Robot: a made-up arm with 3 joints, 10 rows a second.
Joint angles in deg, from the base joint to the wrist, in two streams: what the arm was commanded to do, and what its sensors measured. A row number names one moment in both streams.
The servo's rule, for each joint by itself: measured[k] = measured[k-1] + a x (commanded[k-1-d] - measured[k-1]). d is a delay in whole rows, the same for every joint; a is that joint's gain. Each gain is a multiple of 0.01, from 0.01 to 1. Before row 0 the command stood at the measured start. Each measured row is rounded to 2 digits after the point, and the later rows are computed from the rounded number. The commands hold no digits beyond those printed.
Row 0, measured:
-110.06, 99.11, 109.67
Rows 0 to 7, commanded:
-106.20, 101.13, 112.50
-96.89, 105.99, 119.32
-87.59, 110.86, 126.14
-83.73, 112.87, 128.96
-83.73, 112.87, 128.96
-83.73, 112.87, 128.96
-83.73, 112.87, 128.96
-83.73, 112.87, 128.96
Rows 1 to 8, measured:
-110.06, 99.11, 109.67
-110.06, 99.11, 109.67
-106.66, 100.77, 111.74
-98.06, 105.05, 117.27
-88.85, 109.81, 123.75
-84.34, 112.32, 127.55
-83.80, 112.77, 128.58
-83.74, 112.85, 128.86
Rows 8 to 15, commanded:
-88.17, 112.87, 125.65
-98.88, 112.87, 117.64
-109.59, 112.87, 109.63
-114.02, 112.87, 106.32
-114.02, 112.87, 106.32
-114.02, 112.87, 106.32
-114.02, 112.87, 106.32
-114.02, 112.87, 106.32
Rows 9 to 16, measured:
-83.73, 112.87, 128.93
-83.73, 112.87, 128.95
-87.64, 112.87, 126.54
-97.53, 112.87, 120.04
-108.14, 112.87, 112.44
-113.31, 112.87, 107.97
-113.93, 112.87, 106.77
-114.01, 112.87, 106.44

